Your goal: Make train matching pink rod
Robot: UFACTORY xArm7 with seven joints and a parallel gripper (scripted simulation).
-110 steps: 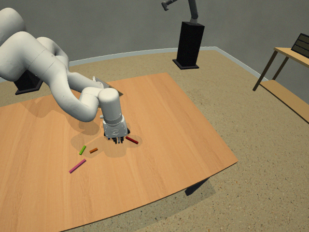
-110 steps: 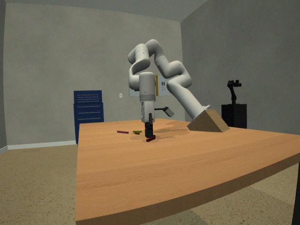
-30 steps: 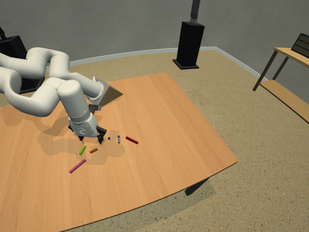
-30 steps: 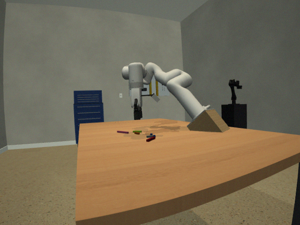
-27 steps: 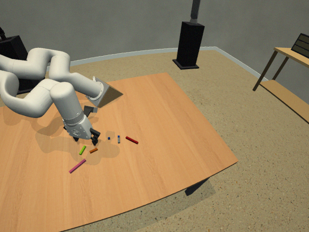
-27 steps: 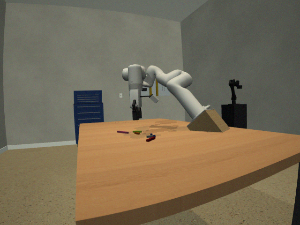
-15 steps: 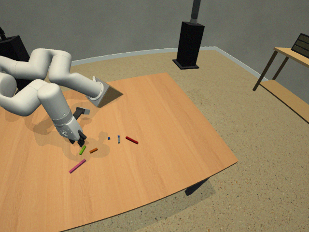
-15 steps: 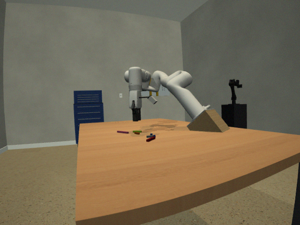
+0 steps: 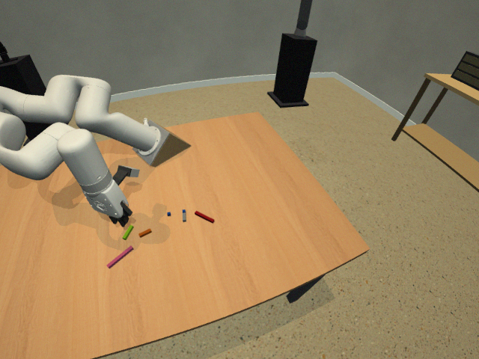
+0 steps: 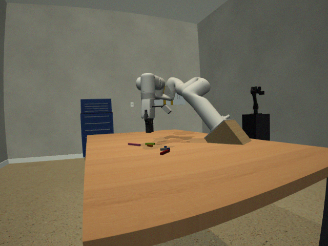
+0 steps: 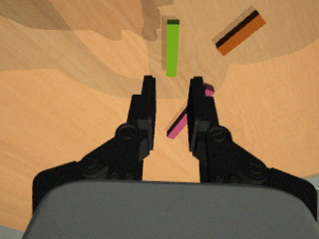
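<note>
The lime rod lies 8 cm below my hand. Round my hand: orange rod (2 cm ahead, 5 cm to the left, 8 cm below); then grey rod (1 cm behind, 18 cm to the left, 8 cm below); then pink rod (8 cm ahead, 2 cm to the right, 8 cm below).
</note>
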